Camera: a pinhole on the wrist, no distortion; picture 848 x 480 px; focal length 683.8 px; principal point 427.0 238.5 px. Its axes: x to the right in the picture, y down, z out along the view. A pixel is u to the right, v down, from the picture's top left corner.
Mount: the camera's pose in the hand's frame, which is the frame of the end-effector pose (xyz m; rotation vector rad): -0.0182 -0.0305 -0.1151 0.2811 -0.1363 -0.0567
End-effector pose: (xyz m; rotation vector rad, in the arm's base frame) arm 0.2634 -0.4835 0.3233 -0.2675 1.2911 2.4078
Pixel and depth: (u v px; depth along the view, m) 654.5 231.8 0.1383
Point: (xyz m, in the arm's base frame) 0.2880 -0.4271 0.2778
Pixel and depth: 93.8 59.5 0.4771
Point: 0.6701 -0.2050 0.3883
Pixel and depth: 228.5 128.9 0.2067
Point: 0.4110 -0.4001 0.3105
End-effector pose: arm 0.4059 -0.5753 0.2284 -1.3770 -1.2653 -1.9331
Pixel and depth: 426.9 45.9 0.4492
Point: 0.3658 -0.2165 0.0578
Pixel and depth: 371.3 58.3 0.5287
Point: 0.3968 -0.1519 0.0013
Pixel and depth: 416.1 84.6 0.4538
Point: 0.3911 -0.2195 0.0619
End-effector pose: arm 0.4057 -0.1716 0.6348 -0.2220 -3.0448 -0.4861
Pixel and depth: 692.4 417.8 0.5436
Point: 0.2673 -0.0632 0.1807
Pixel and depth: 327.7 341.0 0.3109
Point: 0.4947 -0.1899 0.4281
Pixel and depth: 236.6 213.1 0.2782
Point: 0.5187 -0.2505 0.4613
